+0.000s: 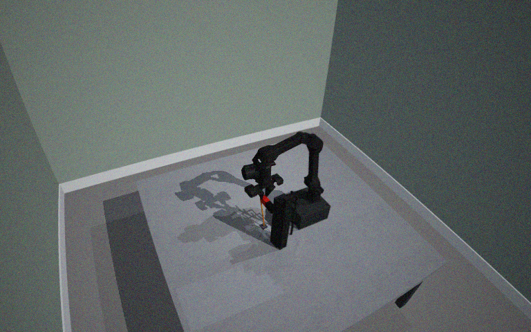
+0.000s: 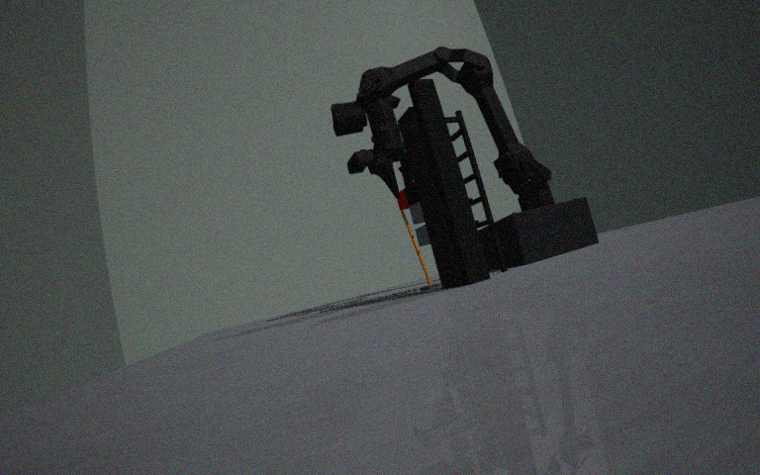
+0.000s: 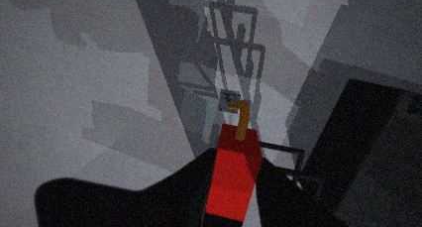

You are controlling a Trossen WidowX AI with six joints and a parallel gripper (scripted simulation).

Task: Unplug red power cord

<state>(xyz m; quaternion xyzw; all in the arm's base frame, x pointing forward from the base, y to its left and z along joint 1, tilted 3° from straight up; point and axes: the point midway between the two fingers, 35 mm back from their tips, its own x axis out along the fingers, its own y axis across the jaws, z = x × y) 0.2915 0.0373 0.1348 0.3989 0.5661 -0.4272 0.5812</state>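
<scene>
Right now my gripper tip is 1 cm past the red plug and 3 cm to the right of it. From my gripper tip the other things lie so: grey block: 2 cm to the left, 19 cm below.
</scene>
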